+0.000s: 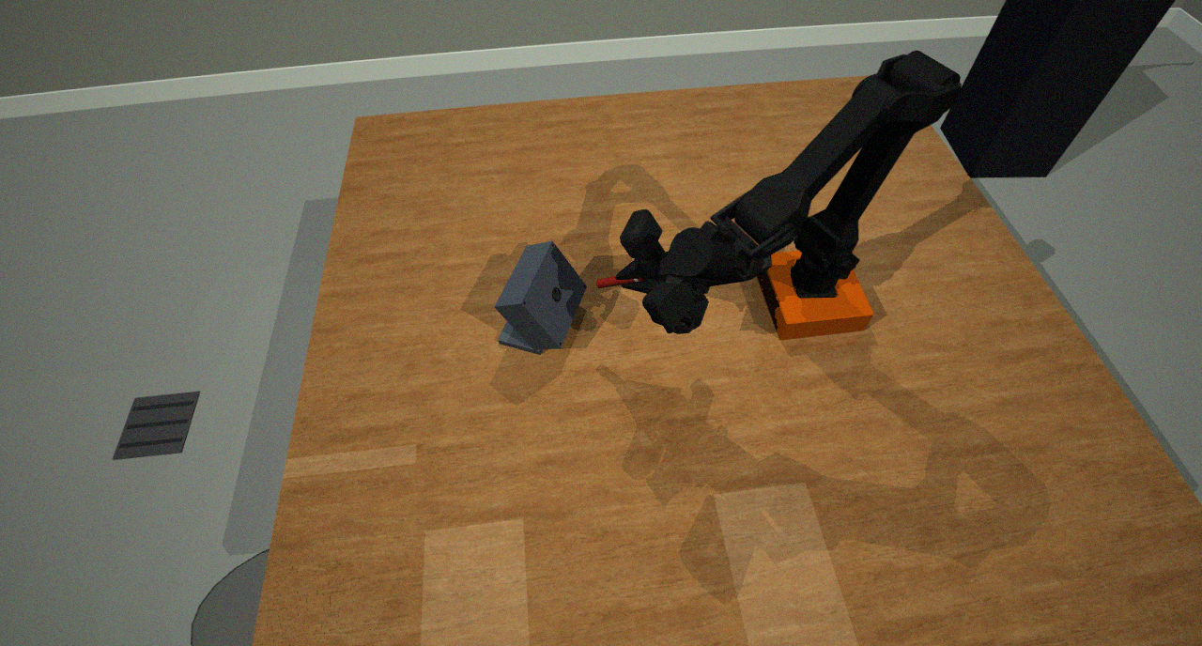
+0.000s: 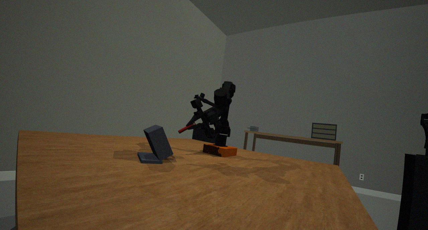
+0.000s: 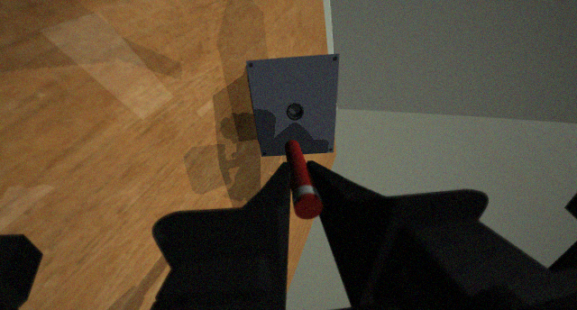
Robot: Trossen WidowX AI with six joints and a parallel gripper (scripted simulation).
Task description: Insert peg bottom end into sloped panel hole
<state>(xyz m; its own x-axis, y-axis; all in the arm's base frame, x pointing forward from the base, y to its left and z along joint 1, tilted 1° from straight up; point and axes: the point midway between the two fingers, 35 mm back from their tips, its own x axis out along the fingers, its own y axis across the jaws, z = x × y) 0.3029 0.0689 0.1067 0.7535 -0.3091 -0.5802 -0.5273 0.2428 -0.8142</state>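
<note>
My gripper tip is 120 mm short of the sloped panel, 30 mm to the left of it and 70 mm above it. The rest, counted from my gripper tip: panel foot: 140 mm ahead, 30 mm to the right, 130 mm below; then red peg: 10 mm behind, 10 mm above.
</note>
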